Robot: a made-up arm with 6 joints. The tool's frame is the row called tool.
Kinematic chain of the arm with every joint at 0, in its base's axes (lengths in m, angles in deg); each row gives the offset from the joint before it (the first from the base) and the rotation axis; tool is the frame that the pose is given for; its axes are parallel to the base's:
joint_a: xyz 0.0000 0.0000 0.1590 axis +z
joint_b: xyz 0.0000 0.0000 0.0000 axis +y
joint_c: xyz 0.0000 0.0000 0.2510 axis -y
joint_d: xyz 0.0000 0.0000 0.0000 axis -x
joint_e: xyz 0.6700 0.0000 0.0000 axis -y
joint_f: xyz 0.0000 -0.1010 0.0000 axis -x
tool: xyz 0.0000 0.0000 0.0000
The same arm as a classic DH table. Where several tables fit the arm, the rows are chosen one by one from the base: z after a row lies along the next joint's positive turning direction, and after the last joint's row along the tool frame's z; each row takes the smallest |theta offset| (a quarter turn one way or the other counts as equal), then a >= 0, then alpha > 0; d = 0 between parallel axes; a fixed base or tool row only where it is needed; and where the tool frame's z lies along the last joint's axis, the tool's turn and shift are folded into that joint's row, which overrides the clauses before.
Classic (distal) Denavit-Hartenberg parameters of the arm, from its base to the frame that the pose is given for. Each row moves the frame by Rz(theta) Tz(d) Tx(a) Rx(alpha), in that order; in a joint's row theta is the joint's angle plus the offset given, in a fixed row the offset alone. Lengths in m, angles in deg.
joint_a: theta0 0.00  d 0.1590  a 0.0000  alpha -90.00
joint_b: theta0 -90.00  d 0.0000  a 0.2510  alpha 180.00
joint_c: theta0 0.00  d 0.0000  a 0.0000  alpha -90.00
joint_d: theta0 0.00  d -0.6700  a 0.0000  alpha 90.00
joint_e: theta0 0.00  d 0.1010  a 0.0000  alpha -90.00
joint_f: theta0 90.00  d 0.0000  a 0.0000  alpha 90.00
tool (fixed): theta0 -90.00  d 0.0000  a 0.0000  alpha 0.00

